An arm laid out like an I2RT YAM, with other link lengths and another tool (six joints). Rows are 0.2 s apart.
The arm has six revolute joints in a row. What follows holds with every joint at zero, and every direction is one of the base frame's.
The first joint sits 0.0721 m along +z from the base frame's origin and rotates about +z.
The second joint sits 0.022 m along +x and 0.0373 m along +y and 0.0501 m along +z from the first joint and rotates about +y.
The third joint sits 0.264 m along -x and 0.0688 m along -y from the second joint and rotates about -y.
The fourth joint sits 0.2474 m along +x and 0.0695 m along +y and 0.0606 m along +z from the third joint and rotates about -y.
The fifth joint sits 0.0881 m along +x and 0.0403 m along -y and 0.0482 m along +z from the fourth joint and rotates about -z.
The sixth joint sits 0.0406 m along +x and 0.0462 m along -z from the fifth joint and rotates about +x.
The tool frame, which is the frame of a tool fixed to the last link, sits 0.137 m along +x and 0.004 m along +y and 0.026 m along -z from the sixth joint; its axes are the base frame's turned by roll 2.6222, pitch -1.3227 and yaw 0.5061 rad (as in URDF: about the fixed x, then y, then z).
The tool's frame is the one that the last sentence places.
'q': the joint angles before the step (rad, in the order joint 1, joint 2, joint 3, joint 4, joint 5, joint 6). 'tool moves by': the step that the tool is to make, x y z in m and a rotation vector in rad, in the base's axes. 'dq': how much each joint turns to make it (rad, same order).
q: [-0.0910 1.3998 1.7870 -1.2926 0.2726 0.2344]
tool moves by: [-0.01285 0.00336 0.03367 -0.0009 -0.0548 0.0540]
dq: [-0.0160 -0.0233 0.1091 -0.0649 -0.0485 -0.0523]
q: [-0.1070 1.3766 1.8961 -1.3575 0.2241 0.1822]
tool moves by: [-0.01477 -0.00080 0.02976 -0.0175 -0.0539 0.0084]
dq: [-0.0081 -0.0164 0.1035 -0.0599 -0.0031 -0.0203]
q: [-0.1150 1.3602 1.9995 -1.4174 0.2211 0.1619]
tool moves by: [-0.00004 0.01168 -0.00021 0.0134 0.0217 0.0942]
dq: [0.0000 0.0133 0.0295 -0.0283 -0.0743 -0.0599]
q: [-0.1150 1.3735 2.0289 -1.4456 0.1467 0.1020]
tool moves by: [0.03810 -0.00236 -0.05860 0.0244 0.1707 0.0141]
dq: [0.0000 0.1441 -0.0642 0.0371 -0.0126 -0.0079]
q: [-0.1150 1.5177 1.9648 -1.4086 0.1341 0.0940]
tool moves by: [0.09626 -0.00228 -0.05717 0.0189 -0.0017 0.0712]
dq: [0.0000 0.2323 -0.0157 0.2525 -0.0564 -0.0477]
